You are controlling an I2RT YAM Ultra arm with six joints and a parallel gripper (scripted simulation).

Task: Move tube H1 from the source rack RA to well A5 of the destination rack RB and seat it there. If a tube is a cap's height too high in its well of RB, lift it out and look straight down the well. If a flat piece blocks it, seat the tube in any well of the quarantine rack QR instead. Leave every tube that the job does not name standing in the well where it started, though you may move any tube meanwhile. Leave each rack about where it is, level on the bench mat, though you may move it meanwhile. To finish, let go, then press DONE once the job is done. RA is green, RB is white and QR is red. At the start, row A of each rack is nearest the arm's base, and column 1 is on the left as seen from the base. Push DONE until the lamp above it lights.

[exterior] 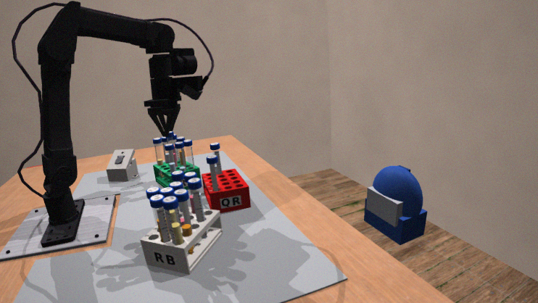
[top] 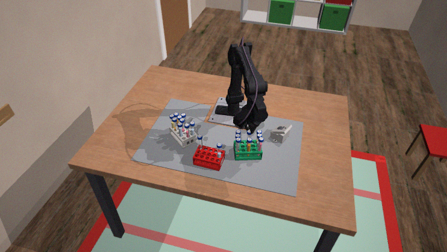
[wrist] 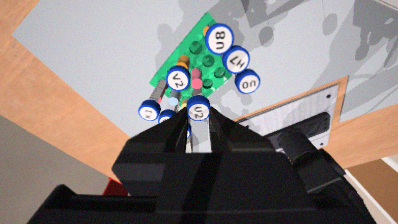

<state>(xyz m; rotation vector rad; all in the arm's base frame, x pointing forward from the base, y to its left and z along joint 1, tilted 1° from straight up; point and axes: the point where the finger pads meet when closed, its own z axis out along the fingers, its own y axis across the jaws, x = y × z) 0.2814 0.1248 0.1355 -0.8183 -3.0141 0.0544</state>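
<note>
Now: hand 130 mm to the left of the clear tube, 100 mm short of it and 80 mm above it. From my hand the other things lie so: red rack QR: 170 mm to the right, 120 mm below, 90 mm ahead; then grey done button box: 150 mm behind, 140 mm to the left, 100 mm below; then white rack RB: 340 mm to the right, 120 mm below, 30 mm behind.
</note>
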